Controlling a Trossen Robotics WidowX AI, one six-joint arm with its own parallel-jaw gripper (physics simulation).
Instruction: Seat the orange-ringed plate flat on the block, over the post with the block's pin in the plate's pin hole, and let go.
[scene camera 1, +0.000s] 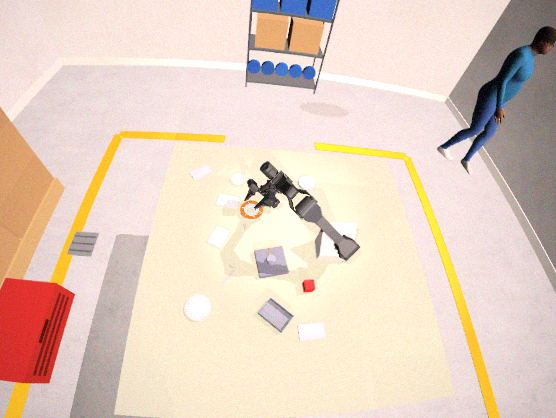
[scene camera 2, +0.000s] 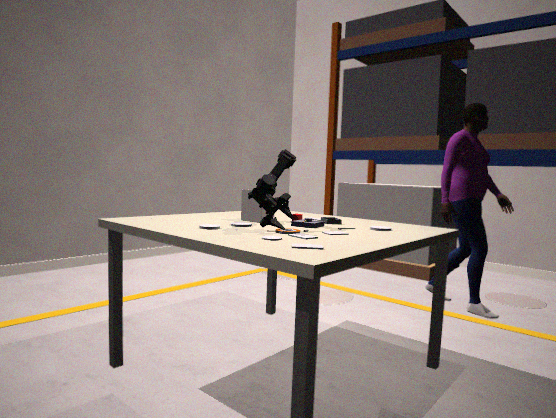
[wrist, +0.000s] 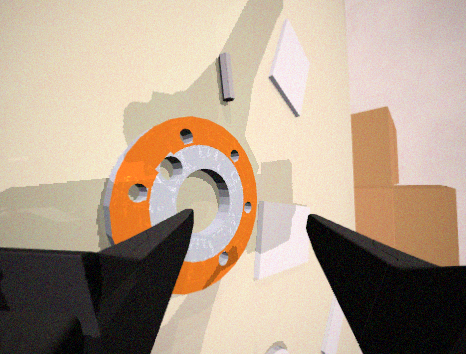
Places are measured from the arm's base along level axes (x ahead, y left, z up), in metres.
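Pixels of known places: gripper, fingertip midpoint: (scene camera 1: 249, 204) (scene camera 2: 288, 224) (wrist: 250, 218); arm's base, origin of the base link: (scene camera 1: 342, 243) (scene camera 2: 256, 202).
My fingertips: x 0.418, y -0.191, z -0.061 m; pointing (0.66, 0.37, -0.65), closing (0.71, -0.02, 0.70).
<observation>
For each thing: its middle in the pictures, then the offset to it from my fingertips. "spot": a spot on its surface instead.
- orange-ringed plate, body centre: (wrist: 201, 201) (scene camera 2: 287, 231) (scene camera 1: 251, 210) dx -0.012, dy +0.009, dz -0.032 m
- grey square block, body centre: (scene camera 1: 271, 261) (scene camera 2: 308, 222) dx -0.120, dy +0.267, dz -0.018 m
- round post, surface spot: (scene camera 1: 271, 259) spot: dx -0.119, dy +0.268, dz +0.002 m
- small orange-marked pin, surface spot: (scene camera 1: 269, 250) spot: dx -0.109, dy +0.220, dz -0.013 m
- red cube, body centre: (scene camera 1: 308, 286) (scene camera 2: 297, 217) dx -0.281, dy +0.366, dz -0.017 m
- grey tray, body centre: (scene camera 1: 275, 314) (scene camera 2: 330, 220) dx -0.150, dy +0.492, dz -0.025 m
- white disc, body centre: (scene camera 1: 198, 307) (scene camera 2: 380, 228) dx +0.155, dy +0.491, dz -0.031 m
- short grey bar, body centre: (wrist: 226, 78) dx +0.009, dy +0.103, dz -0.033 m
The orange-ringed plate (scene camera 1: 243, 210) (scene camera 2: 287, 231) (wrist: 129, 217) lies on the table, with a large centre hole and several smaller holes. The grey square block (scene camera 1: 263, 269) (scene camera 2: 307, 224) stands apart from it, toward the middle of the table. A round post (scene camera 1: 271, 259) and a small orange-marked pin (scene camera 1: 269, 250) show on top of the block. My gripper (scene camera 1: 251, 203) (scene camera 2: 289, 224) (wrist: 250, 218) is open and empty at the plate. In the wrist view one finger shows in front of the plate's centre hole and the other beyond its right rim. Fingertip height above the plate is hard to tell.
A red cube (scene camera 1: 309, 286) (scene camera 2: 297, 216) stands near the block. A grey tray (scene camera 1: 283, 307) lies beyond it. A white disc (scene camera 1: 197, 307) and white flat tiles (scene camera 1: 219, 237) (wrist: 292, 65) are scattered around. A short grey bar (wrist: 226, 77) lies near the plate.
</observation>
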